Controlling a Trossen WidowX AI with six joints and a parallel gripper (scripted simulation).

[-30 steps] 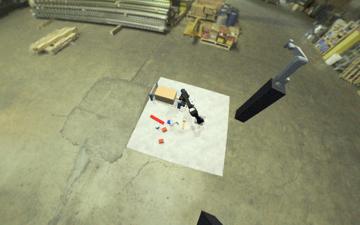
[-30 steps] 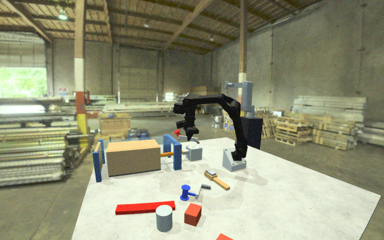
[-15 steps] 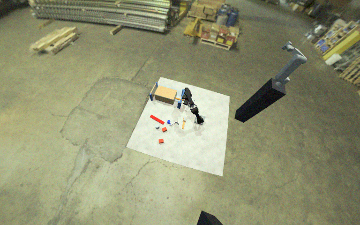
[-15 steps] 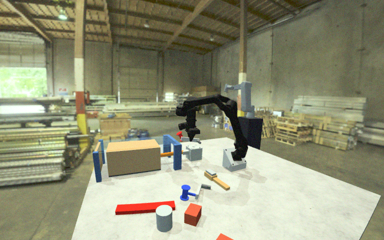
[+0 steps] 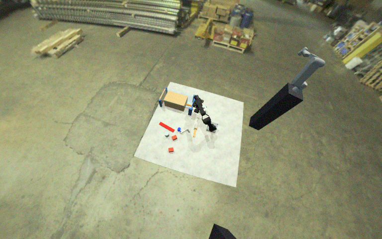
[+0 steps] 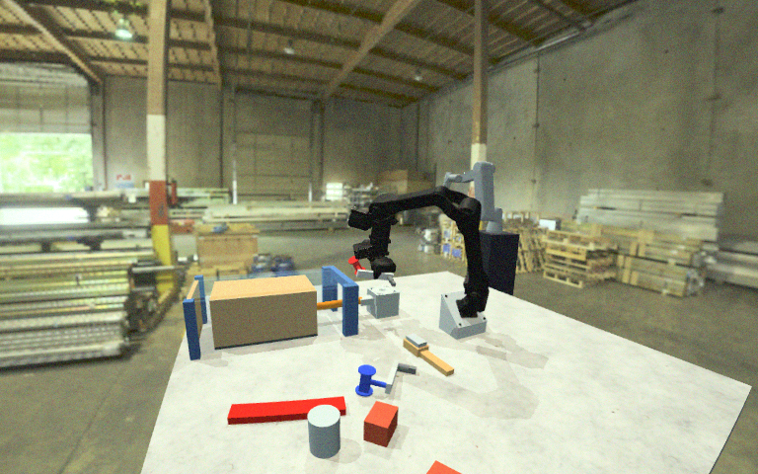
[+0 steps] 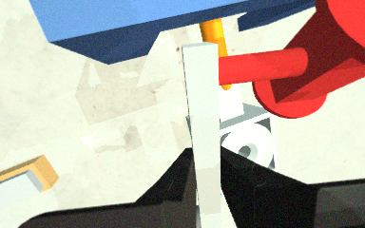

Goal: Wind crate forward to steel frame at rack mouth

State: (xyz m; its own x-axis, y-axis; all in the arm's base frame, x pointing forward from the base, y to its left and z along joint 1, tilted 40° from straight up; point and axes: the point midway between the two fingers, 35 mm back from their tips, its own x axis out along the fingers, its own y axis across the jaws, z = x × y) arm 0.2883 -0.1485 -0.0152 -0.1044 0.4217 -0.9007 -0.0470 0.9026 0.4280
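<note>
My gripper tip is now 5 cm short of the red knob, 3 cm to the left of it and 3 cm below it. From my gripper tip the other things lie so: red-knobbed winch handle 1 cm ahead, 1 cm above; blue frame 10 cm ahead, 6 cm to the right, 6 cm below; grey winch 13 cm below, 10 cm to the right, 7 cm behind.
</note>
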